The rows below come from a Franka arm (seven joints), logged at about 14 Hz.
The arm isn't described. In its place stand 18 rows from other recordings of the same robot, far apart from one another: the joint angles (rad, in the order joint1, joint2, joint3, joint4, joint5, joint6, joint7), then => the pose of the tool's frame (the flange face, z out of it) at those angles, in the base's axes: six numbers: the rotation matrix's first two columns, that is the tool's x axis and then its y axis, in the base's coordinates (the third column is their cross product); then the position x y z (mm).
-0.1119, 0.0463, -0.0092, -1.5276, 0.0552, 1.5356, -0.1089 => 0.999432, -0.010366, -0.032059, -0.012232, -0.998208, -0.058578, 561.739, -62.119, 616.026
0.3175, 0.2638, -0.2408, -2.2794, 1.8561, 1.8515, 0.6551 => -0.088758, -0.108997, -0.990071, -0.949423, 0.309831, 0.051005, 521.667, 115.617, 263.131
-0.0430, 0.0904, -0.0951, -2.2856, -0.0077, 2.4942, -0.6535 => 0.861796, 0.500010, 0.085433, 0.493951, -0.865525, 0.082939, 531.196, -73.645, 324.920
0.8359, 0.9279, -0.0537, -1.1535, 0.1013, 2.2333, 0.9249 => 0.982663, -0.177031, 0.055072, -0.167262, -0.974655, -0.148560, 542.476, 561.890, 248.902
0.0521, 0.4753, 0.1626, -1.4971, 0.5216, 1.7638, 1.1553 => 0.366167, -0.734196, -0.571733, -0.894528, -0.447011, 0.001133, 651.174, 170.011, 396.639
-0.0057, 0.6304, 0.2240, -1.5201, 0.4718, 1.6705, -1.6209 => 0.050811, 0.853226, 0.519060, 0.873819, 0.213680, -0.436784, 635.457, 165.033, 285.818
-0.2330, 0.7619, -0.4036, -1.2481, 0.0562, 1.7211, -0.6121 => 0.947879, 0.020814, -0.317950, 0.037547, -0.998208, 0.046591, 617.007, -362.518, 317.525
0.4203, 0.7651, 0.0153, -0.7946, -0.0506, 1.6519, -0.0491 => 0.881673, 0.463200, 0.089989, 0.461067, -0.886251, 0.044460, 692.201, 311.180, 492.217
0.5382, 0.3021, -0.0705, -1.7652, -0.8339, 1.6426, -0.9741 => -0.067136, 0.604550, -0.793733, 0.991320, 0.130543, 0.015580, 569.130, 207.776, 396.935
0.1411, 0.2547, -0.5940, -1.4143, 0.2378, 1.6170, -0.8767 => 0.909450, 0.410284, 0.067588, 0.414485, -0.907471, -0.068548, 588.672, -210.549, 574.513
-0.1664, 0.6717, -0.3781, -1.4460, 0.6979, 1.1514, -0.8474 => 0.913034, 0.339381, -0.226252, 0.014000, -0.580445, -0.814179, 581.456, -204.873, 295.606
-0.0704, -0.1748, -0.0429, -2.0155, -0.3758, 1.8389, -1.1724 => 0.394796, 0.858608, -0.326999, 0.918478, -0.377778, 0.116968, 501.026, -87.685, 533.566
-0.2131, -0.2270, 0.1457, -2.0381, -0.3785, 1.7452, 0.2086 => 0.979823, -0.199865, 0.000167, -0.183465, -0.899094, 0.397456, 481.526, -60.848, 541.682
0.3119, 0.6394, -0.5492, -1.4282, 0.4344, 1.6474, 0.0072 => 0.905826, -0.278777, -0.319002, -0.318797, -0.944450, -0.079887, 672.830, -51.804, 337.347
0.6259, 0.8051, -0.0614, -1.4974, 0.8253, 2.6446, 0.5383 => 0.830472, -0.541093, -0.132417, -0.522349, -0.673806, -0.522624, 630.233, 386.778, 221.425
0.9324, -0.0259, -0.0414, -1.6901, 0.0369, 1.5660, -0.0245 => 0.606202, 0.789360, -0.097105, 0.790073, -0.611694, -0.040193, 337.467, 423.381, 582.309
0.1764, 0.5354, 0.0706, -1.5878, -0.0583, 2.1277, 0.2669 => 0.999956, 0.000870, 0.009330, 0.000761, -0.999932, 0.011625, 672.087, 160.058, 325.550
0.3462, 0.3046, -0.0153, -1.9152, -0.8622, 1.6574, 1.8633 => 0.397699, -0.538526, 0.742850, -0.915667, -0.181586, 0.358581, 561.098, 113.710, 333.813
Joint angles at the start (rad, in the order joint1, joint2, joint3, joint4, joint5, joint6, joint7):
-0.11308, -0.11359, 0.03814, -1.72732, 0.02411, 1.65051, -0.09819
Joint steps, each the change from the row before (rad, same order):
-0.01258, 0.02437, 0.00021, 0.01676, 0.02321, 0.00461, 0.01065
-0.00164, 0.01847, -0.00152, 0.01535, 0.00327, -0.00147, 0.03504
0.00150, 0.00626, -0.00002, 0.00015, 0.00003, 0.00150, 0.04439
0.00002, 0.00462, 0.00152, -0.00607, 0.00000, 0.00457, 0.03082
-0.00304, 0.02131, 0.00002, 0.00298, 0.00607, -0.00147, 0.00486
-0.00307, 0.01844, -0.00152, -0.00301, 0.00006, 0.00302, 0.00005
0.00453, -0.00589, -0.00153, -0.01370, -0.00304, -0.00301, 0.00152
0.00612, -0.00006, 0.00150, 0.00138, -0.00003, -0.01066, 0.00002
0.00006, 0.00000, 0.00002, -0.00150, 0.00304, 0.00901, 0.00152
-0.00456, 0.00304, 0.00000, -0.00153, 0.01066, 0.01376, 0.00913
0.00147, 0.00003, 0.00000, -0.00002, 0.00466, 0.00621, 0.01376
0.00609, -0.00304, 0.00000, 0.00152, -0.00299, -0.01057, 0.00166
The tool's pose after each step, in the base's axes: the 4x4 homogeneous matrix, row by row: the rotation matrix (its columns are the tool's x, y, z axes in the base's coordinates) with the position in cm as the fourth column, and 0 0 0 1 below. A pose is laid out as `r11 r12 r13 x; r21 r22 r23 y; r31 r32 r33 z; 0 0 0 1`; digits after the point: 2 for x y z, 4 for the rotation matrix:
0.9993 -0.0023 0.0375 53.17; -0.0038 -0.9992 0.0406 -4.10; 0.0373 -0.0407 -0.9985 61.42; 0 0 0 1
0.9986 -0.0407 0.0334 53.72; -0.0422 -0.9981 0.0450 -4.30; 0.0315 -0.0463 -0.9984 61.15; 0 0 0 1
0.9961 -0.0838 0.0288 53.92; -0.0850 -0.9953 0.0457 -4.25; 0.0248 -0.0479 -0.9985 60.84; 0 0 0 1
0.9933 -0.1134 0.0226 54.07; -0.1144 -0.9924 0.0463 -4.18; 0.0172 -0.0486 -0.9987 60.34; 0 0 0 1
0.9924 -0.1226 0.0037 54.62; -0.1227 -0.9909 0.0549 -4.36; -0.0030 -0.0549 -0.9985 59.31; 0 0 0 1
0.9916 -0.1284 -0.0142 55.08; -0.1274 -0.9902 0.0574 -4.67; -0.0215 -0.0551 -0.9983 58.18; 0 0 0 1
0.9916 -0.1271 -0.0255 54.82; -0.1255 -0.9906 0.0551 -4.51; -0.0322 -0.0515 -0.9982 57.82; 0 0 0 1
0.9922 -0.1194 -0.0351 54.74; -0.1174 -0.9915 0.0557 -4.07; -0.0414 -0.0511 -0.9978 57.80; 0 0 0 1
0.9922 -0.1213 -0.0273 54.83; -0.1196 -0.9911 0.0580 -4.05; -0.0341 -0.0543 -0.9979 57.81; 0 0 0 1
0.9905 -0.1364 -0.0169 55.04; -0.1349 -0.9885 0.0679 -4.23; -0.0259 -0.0650 -0.9975 57.69; 0 0 0 1
0.9888 -0.1491 -0.0104 55.11; -0.1479 -0.9864 0.0719 -4.11; -0.0210 -0.0696 -0.9974 57.74; 0 0 0 1
0.9894 -0.1440 -0.0171 54.96; -0.1425 -0.9874 0.0693 -3.78; -0.0269 -0.0662 -0.9974 57.89; 0 0 0 1

